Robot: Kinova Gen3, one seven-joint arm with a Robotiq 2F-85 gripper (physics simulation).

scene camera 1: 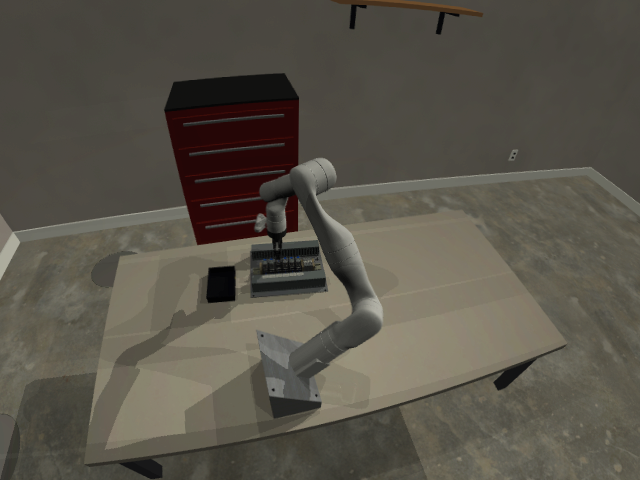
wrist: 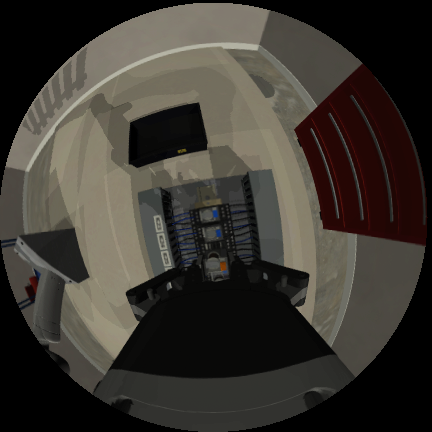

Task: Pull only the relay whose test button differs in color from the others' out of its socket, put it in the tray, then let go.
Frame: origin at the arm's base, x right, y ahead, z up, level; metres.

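Seen in the pictures: gripper, between the fingertips: [scene camera 1: 278, 255] [wrist: 215, 260]; arm's base, origin of its link: [scene camera 1: 299, 364] [wrist: 53, 275].
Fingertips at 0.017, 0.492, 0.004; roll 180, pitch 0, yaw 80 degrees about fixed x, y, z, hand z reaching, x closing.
Observation:
Offsets run from my fingertips to a thing's top centre, as dx, dy, dz. "pt": to the spot under its first point. Level surfaces: height alone.
The relay with the orange test button @[-0.002, +0.001, +0.027] [wrist: 217, 267] is between the fingertips of my gripper [scene camera 1: 278, 255] [wrist: 215, 260], which is shut on it. It looks larger than its neighbours and appears raised above the relay row, with a dark socket area [wrist: 215, 246] showing beside it. Its underside is hidden. Two relays with blue buttons, one at the row's end @[pt -0.057, +0.008, -0.030] [wrist: 209, 215] and one beside it @[-0.030, +0.005, -0.028] [wrist: 212, 233], sit in their sockets. More relays @[+0.054, -0.004, -0.028] [scene camera 1: 292, 263] stand in the row in the scene view. The black tray @[-0.250, -0.037, -0.063] [scene camera 1: 221, 298] [wrist: 150, 159] stands on the table, left of the panel in the scene view.
Grey wire ducts [scene camera 1: 289, 282] [wrist: 265, 215] run along both sides of the relay row, with blue wires between. Labels @[pt -0.038, -0.074, -0.035] [wrist: 162, 241] are on one duct. The table @[dz -0.098] [scene camera 1: 439, 289] carries the arm's base [scene camera 1: 289, 377]. A red drawer cabinet [scene camera 1: 235, 139] [wrist: 370, 165] stands behind the table.

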